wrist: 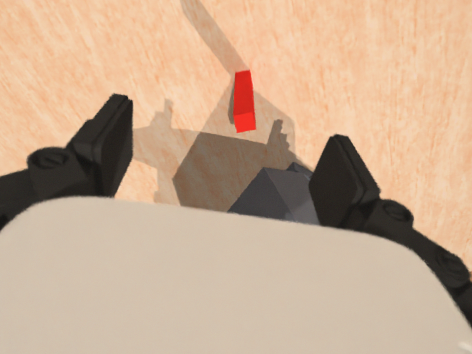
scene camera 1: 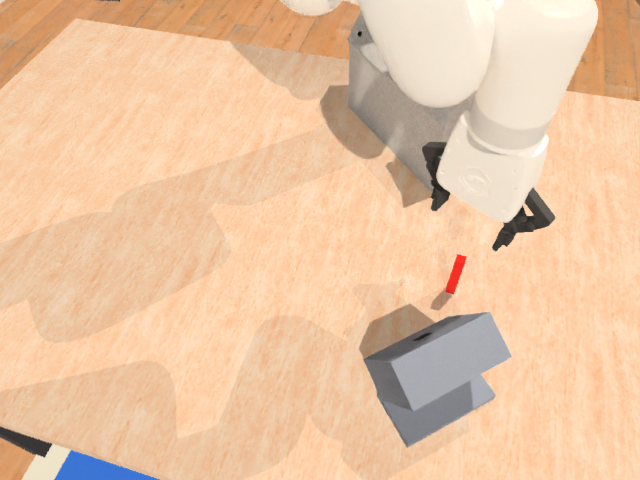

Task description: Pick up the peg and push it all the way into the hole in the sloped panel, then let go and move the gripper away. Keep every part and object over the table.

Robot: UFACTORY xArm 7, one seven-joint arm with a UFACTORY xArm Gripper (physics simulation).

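Frame: origin at the arm's base, x back, y right, z up, level; millimetres.
Seen in the pictures: gripper, fingertip midpoint: [wrist: 229, 144] [scene camera 1: 468, 223].
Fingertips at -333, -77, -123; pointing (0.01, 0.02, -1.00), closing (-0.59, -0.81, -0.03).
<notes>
Offsets run from my fingertips to a thing's top centre, as dx, dy, dz. "*": to the spot under its first point. Level surfaces: height alone.
The red peg {-18, +0, -53} [scene camera 1: 455, 274] [wrist: 244, 97] is a slim square bar over the table, a little behind the panel in the scene view. How far it is tilted is hard to tell. The grey sloped panel {-166, +32, +3} [scene camera 1: 449, 364] [wrist: 257, 200] stands nearer the front on its base. Its dark hole {* -137, +48, -55} [scene camera 1: 422, 336] shows in the upper left face in the scene view. The hole does not show in the wrist view, where the gripper body covers much of the panel. My gripper [scene camera 1: 466, 227] [wrist: 229, 144] is open and empty. Its fingers are apart from the peg, on either side of it in the wrist view.
The grey robot base block [scene camera 1: 390, 113] stands at the back, behind the gripper. The wooden table {dz -133} [scene camera 1: 180, 113] [wrist: 400, 75] carries broad arm shadows. Its front edge is at the lower left of the scene view, with a blue patch [scene camera 1: 100, 467] beyond it.
</notes>
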